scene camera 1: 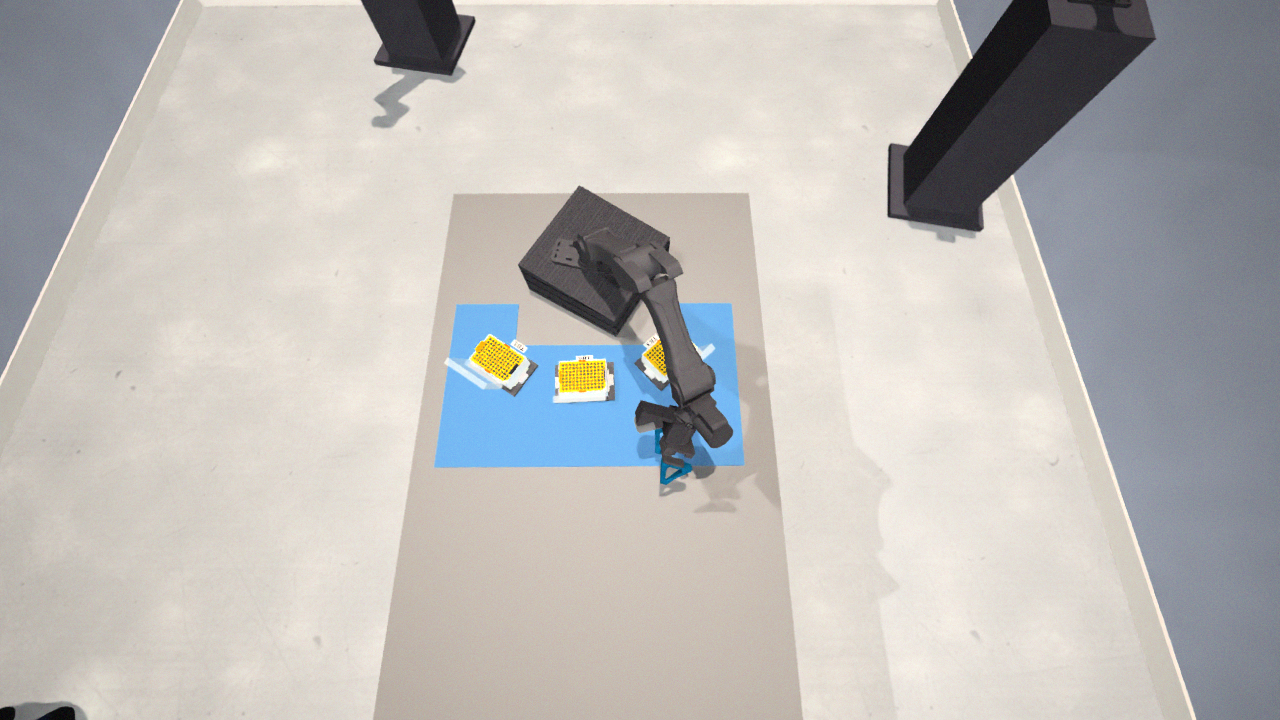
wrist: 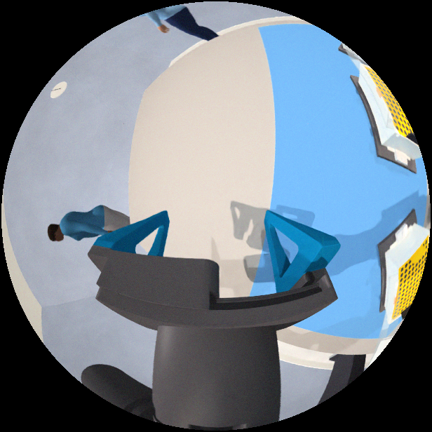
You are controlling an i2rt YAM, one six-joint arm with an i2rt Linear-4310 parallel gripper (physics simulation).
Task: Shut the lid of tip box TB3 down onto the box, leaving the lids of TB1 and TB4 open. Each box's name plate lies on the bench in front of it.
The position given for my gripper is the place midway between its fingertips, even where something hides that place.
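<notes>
I can see my gripper [scene camera 1: 660, 468], and the wrist view shows me the gripper too [wrist: 216, 215]. There is a blue mat [scene camera 1: 478, 428], also visible to me in the wrist view [wrist: 327, 175]. A clear lid [scene camera 1: 473, 372] is here as well.
</notes>
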